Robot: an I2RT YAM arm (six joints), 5 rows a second.
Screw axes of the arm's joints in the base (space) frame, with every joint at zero. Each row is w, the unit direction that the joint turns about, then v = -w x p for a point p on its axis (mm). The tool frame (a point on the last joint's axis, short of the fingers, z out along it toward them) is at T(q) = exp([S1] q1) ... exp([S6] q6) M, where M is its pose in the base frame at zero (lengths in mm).
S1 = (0, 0, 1, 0.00, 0.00, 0.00)
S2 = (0, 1, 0, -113.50, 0.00, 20.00)
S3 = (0, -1, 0, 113.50, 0.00, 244.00)
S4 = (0, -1, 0, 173.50, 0.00, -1.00)
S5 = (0, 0, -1, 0.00, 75.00, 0.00)
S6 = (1, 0, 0, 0.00, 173.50, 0.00)
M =
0 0 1 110.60
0 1 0 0.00
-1 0 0 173.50
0 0 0 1
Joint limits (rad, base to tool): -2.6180..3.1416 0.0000..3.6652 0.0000..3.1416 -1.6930..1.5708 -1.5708..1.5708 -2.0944..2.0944
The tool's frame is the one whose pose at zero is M.
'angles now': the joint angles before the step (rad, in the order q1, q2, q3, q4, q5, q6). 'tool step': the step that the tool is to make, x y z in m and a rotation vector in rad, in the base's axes. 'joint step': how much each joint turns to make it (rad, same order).
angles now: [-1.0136 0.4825 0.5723 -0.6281 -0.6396 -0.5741]
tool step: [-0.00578 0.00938 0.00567 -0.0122 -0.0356 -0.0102]
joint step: [-0.0003 -0.0627 0.0062 -0.0206 -0.0031 0.0319]
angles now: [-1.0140 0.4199 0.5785 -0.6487 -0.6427 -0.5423]
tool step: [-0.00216 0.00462 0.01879 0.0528 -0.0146 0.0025]
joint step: [0.0001 0.0220 0.0843 -0.0732 -0.0213 0.0432]
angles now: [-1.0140 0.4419 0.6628 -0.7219 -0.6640 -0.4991]
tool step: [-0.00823 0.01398 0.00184 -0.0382 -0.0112 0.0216]
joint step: [0.0002 -0.0728 0.0054 -0.0553 -0.0139 -0.0249]
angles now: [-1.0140 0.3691 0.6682 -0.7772 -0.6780 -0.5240]
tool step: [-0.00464 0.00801 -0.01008 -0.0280 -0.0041 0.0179]
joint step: [-0.0001 -0.0684 -0.0411 -0.0162 -0.0109 -0.0235]
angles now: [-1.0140 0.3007 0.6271 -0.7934 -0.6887 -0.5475]
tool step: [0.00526 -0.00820 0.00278 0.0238 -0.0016 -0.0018]
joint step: [0.0000 0.0523 0.0079 0.0360 -0.0047 0.0172]
